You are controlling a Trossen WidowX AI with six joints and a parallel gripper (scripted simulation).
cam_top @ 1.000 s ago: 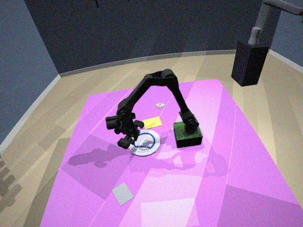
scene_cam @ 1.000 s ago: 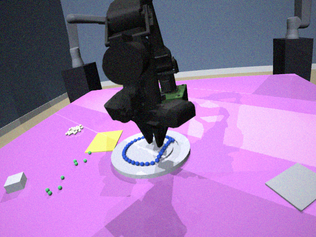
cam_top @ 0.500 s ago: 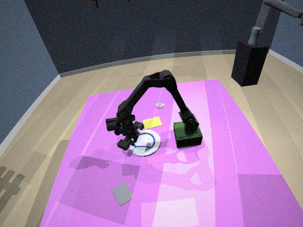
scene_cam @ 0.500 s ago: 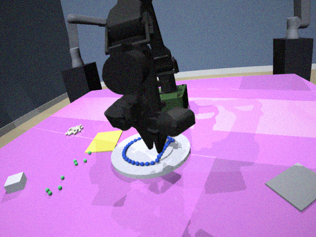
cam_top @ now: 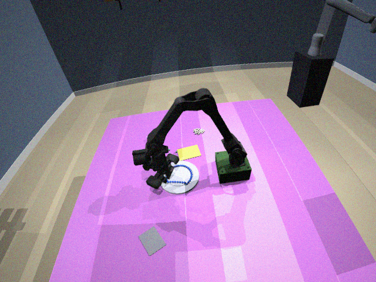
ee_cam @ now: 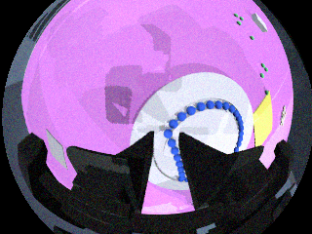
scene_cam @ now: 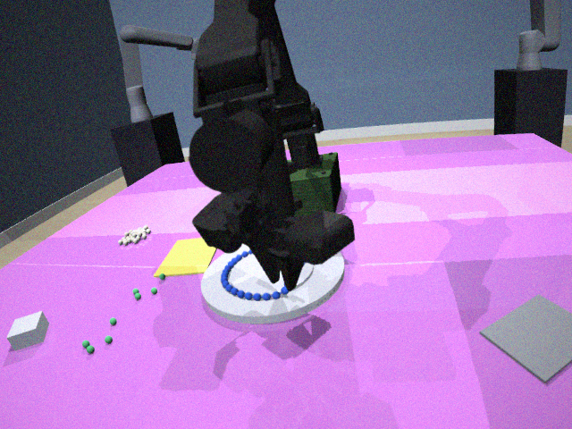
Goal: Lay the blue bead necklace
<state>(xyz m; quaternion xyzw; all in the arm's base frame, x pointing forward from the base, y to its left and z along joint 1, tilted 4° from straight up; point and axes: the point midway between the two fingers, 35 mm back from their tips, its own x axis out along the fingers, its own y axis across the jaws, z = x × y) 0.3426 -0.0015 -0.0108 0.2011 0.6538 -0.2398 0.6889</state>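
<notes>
Now: gripper tip 60 mm past the round white bead board, 30 mm to the left of it and 20 mm above it. The rest, counted from my gripper tip: yellow sheet: 190 mm to the right, 130 mm behind, 20 mm below; then grey tile: 280 mm to the left, 80 mm ahead, 20 mm below; then cube: 360 mm to the right, 90 mm ahead, 10 mm below.
</notes>
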